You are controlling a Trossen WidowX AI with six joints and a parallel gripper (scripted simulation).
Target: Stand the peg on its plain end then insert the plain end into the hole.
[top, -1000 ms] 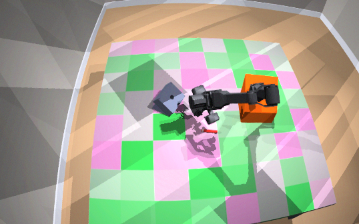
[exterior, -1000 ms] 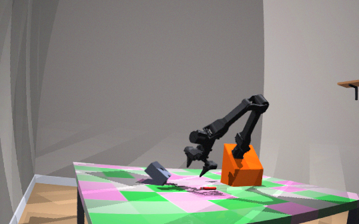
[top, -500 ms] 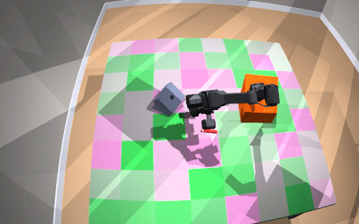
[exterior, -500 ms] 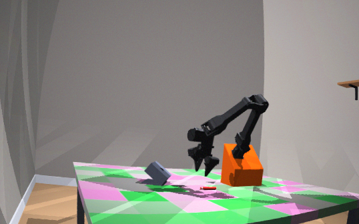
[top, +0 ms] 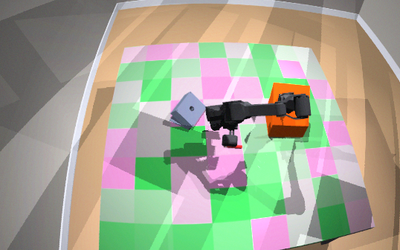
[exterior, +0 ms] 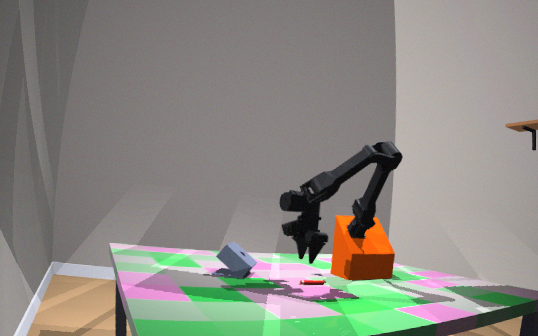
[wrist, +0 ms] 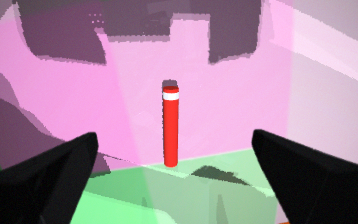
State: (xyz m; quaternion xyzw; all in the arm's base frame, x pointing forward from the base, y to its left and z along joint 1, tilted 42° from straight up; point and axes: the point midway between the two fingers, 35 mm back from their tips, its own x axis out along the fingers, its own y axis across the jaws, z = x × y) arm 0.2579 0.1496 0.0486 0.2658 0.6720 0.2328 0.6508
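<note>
Right now the red peg is 70 mm below my gripper tip and 10 mm behind it. Also, from my gripper tip: grey-blue sloped panel 180 mm ahead, 160 mm to the right, 20 mm below.
</note>
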